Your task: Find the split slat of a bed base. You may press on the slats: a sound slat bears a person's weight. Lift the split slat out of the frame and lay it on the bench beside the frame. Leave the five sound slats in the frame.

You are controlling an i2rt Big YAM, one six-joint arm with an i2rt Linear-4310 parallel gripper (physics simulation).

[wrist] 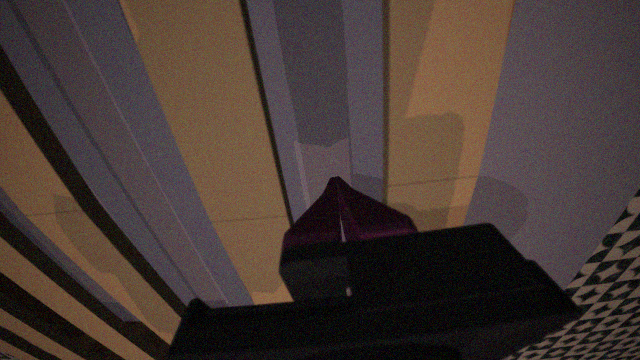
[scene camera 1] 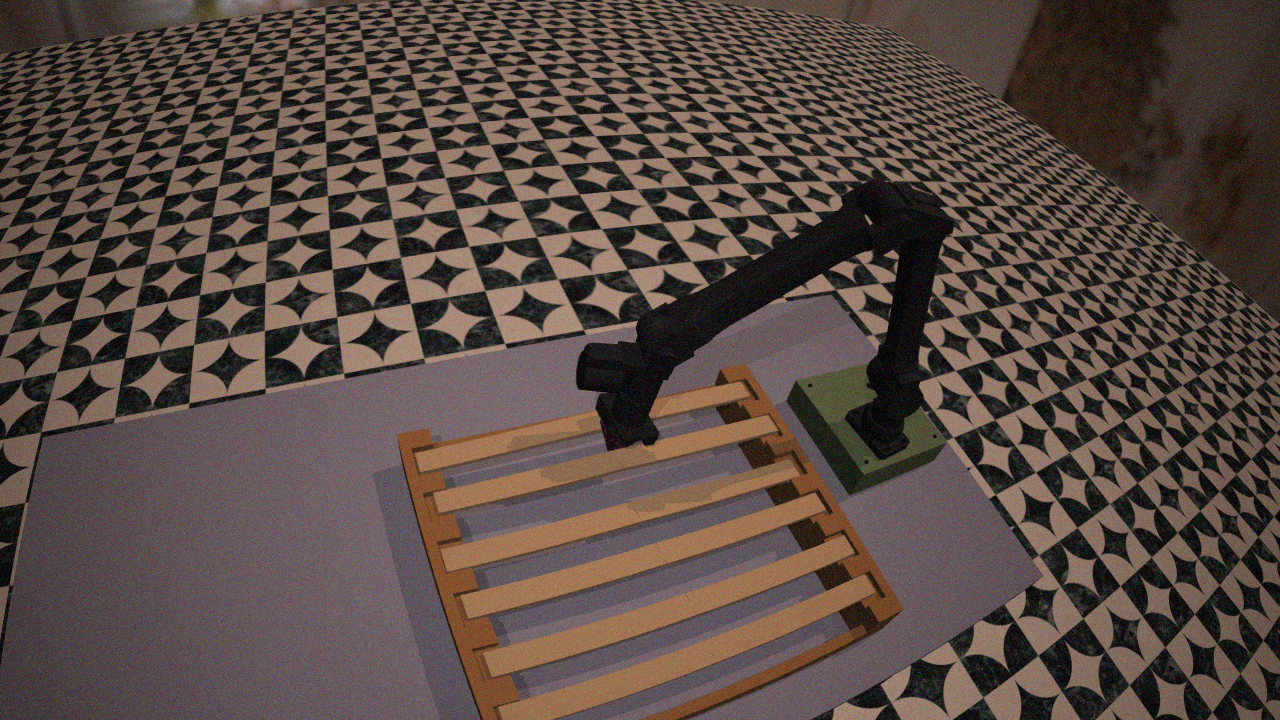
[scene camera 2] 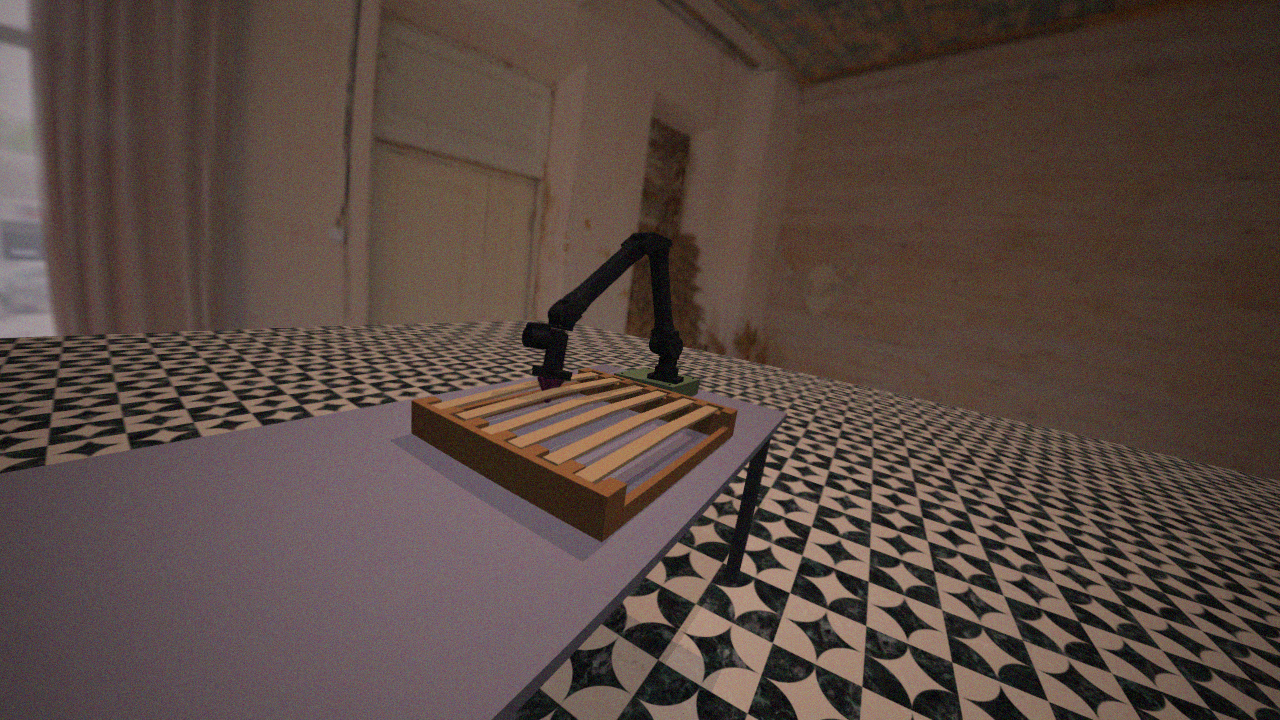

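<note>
The wooden bed frame lies on the grey bench. All six light slats lie across it, their ends in the notches. My gripper is shut and empty, its magenta fingers pointing down. Its tip is over the gap between the farthest slat and the second slat. I cannot tell whether it reaches below their tops. A thin line crosses each of these two slats in the wrist view. I see no slat sagging or broken apart.
The arm's green base block stands beside the frame's right rail. The arm reaches over the frame from there. The bench extends widely to the left of the frame. Beyond the bench edges is a patterned floor.
</note>
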